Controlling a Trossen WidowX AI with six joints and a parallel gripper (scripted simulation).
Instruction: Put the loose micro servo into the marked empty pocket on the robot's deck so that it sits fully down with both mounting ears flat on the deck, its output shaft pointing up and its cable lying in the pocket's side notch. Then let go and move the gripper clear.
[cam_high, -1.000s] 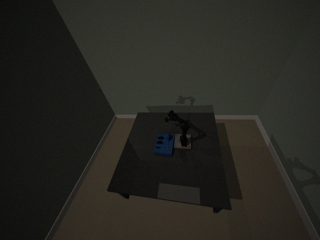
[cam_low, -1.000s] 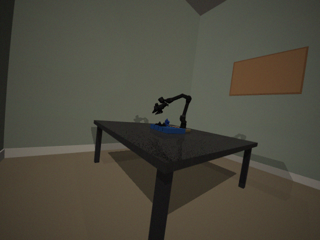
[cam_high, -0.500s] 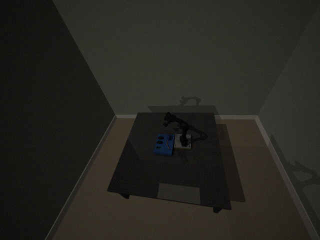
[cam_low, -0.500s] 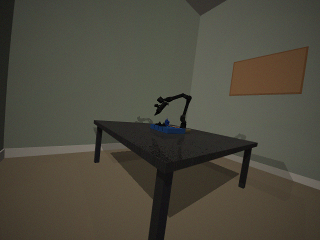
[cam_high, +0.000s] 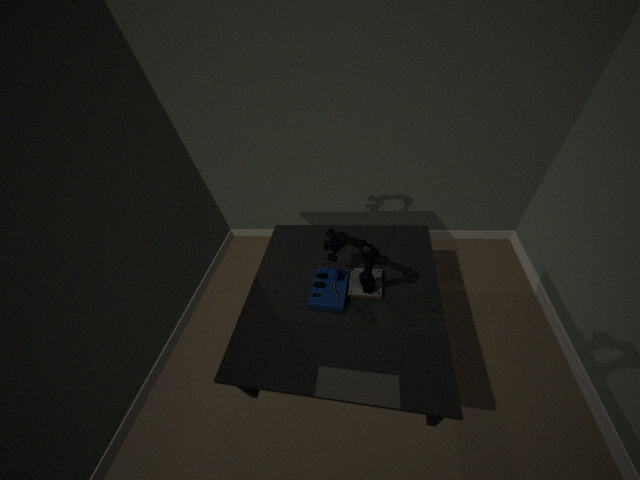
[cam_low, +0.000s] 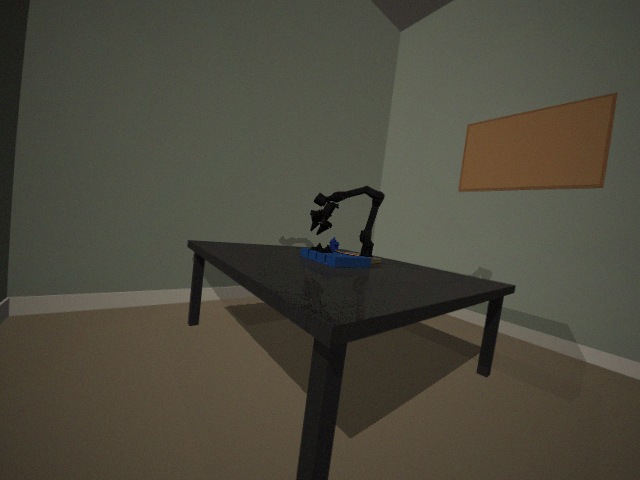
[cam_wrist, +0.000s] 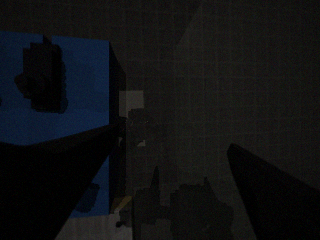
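Now: gripper tip 22 cm to the right of the blue robot deck, 11 cm above it and 5 cm past it.
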